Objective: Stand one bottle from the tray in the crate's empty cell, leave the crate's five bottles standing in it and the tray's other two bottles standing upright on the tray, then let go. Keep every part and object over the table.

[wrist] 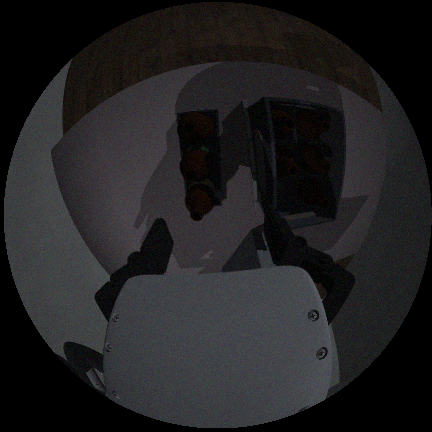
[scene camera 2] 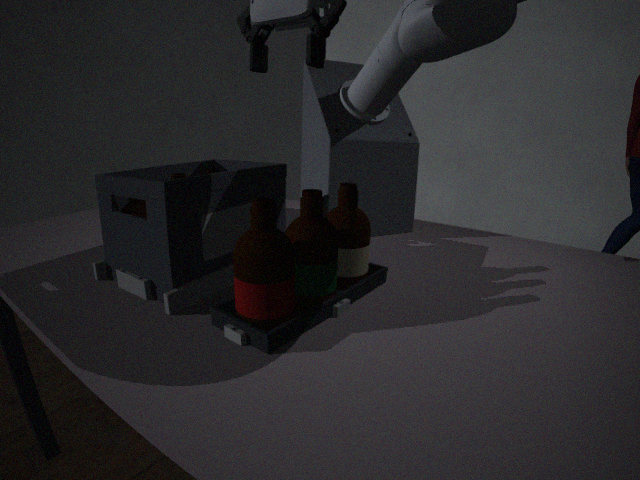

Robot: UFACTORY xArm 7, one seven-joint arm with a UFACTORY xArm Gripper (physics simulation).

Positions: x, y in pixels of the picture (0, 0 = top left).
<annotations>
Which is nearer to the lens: the cream-labelled bottle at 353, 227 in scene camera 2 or the green-labelled bottle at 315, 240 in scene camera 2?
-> The green-labelled bottle.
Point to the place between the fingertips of the gripper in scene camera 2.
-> At 285, 69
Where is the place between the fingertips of the gripper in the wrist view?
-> At 214, 225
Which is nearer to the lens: the red-labelled bottle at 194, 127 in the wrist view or the cream-labelled bottle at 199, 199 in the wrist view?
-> The red-labelled bottle.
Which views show the cream-labelled bottle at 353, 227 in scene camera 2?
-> The wrist view and scene camera 2: all of them.
</annotations>
